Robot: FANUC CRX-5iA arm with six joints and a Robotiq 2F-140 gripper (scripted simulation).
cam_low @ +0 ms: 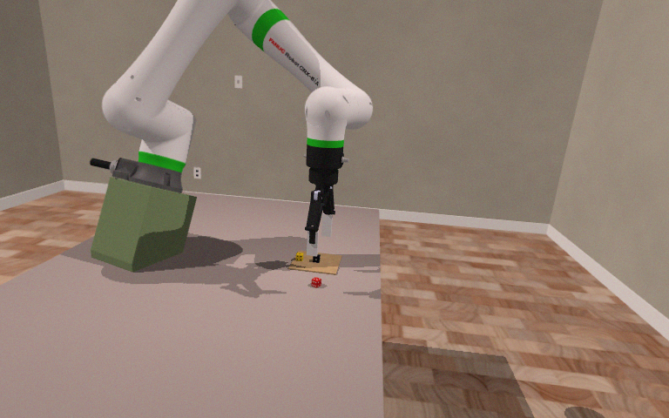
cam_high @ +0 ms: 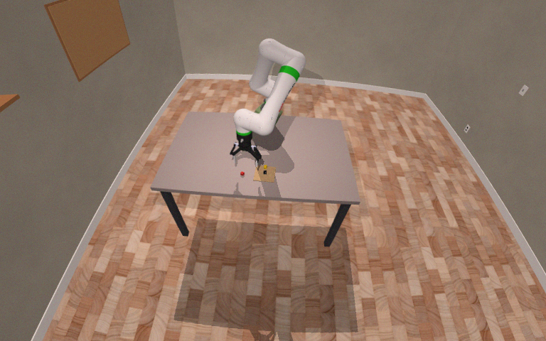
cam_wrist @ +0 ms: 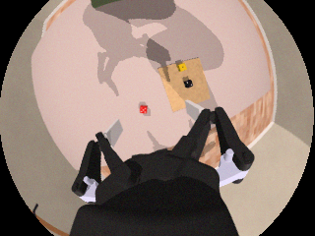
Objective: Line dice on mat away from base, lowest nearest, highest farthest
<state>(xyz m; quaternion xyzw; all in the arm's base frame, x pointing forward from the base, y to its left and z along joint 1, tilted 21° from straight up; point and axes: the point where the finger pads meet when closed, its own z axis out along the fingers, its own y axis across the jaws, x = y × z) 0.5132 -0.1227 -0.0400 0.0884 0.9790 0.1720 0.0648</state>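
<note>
My hand is 110 mm above the red die and 30 mm to the left of it. From my hand the other things lie so: yellow die 120 mm to the left, 100 mm below, 70 mm behind; tan mat 120 mm to the left, 110 mm below, 20 mm behind; black die 120 mm to the left, 100 mm below, 20 mm behind.
</note>
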